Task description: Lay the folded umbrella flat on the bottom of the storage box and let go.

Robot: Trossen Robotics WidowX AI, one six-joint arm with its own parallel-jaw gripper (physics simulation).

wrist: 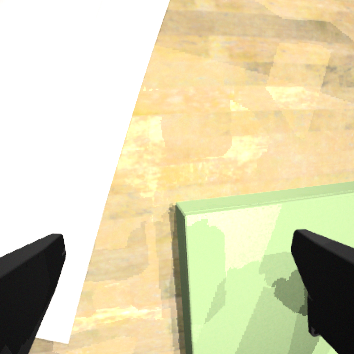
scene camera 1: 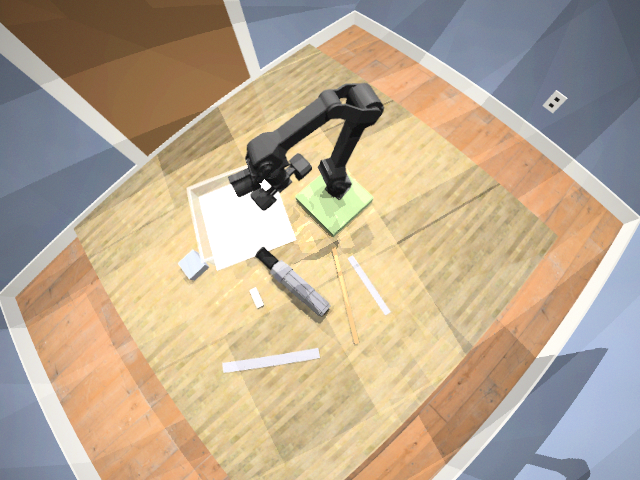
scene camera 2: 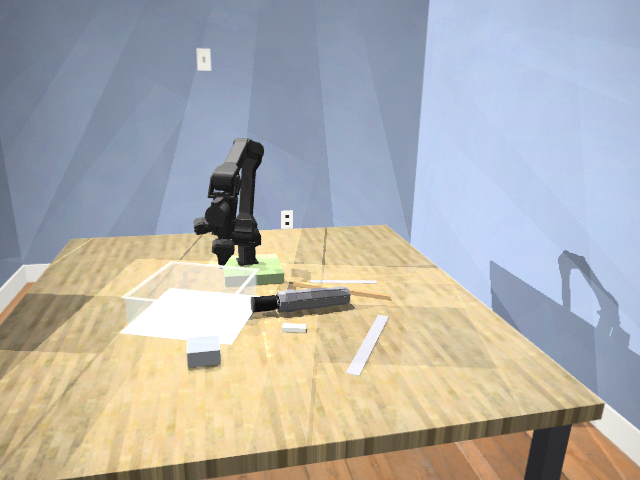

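Seen in the pictures: gripper, fingertip midpoint: (wrist: 179, 243) (scene camera 1: 287, 189) (scene camera 2: 221, 261); arm's base, link origin: (scene camera 1: 338, 188) (scene camera 2: 247, 261).
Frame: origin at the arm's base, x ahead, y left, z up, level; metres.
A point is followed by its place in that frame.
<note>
The folded umbrella (scene camera 1: 299, 286) @[z 0.020, x 0.324, y 0.119 m] (scene camera 2: 312, 298) @[z 0.006, x 0.351, y 0.109 m], grey with a black handle, lies on the table outside the storage box. Its handle end is close to the box's side; whether they touch is unclear. The storage box (scene camera 1: 194, 214) @[z 0.063, x 0.374, y -0.280 m] (scene camera 2: 186, 315) @[z 0.032, x 0.408, y -0.229 m] (wrist: 60, 125) @[z 0.033, x 0.162, y -0.155 m] has a white bottom and pale see-through walls. My gripper (scene camera 1: 282, 182) @[z 0.057, x 0.125, y -0.102 m] (scene camera 2: 210, 243) (wrist: 179, 243) @[z 0.057, x 0.125, y -0.102 m] is open and empty. It hangs above the table near the box's side by the arm's base, well away from the umbrella. The umbrella does not show in the wrist view.
The arm stands on a green plate (scene camera 1: 336, 219) @[z 0.000, x 0.090, y 0.066 m] (scene camera 2: 258, 279) @[z -0.016, x 0.125, y 0.009 m] (wrist: 205, 260) @[z 0.000, x 0.105, y -0.060 m] beside the box. A pale blue block (scene camera 1: 192, 265) @[z 0.003, x 0.502, y -0.195 m] (scene camera 2: 203, 351) @[z 0.002, x 0.535, y -0.206 m], a small white block (scene camera 1: 256, 298) @[z -0.021, x 0.440, y 0.033 m] (scene camera 2: 294, 328) @[z -0.023, x 0.448, y 0.029 m], an orange stick (scene camera 1: 345, 294) @[z -0.021, x 0.253, y 0.235 m] and two pale strips (scene camera 1: 271, 360) @[z -0.031, x 0.548, y 0.192 m] (scene camera 1: 369, 285) @[z -0.031, x 0.184, y 0.274 m] lie around the umbrella.
</note>
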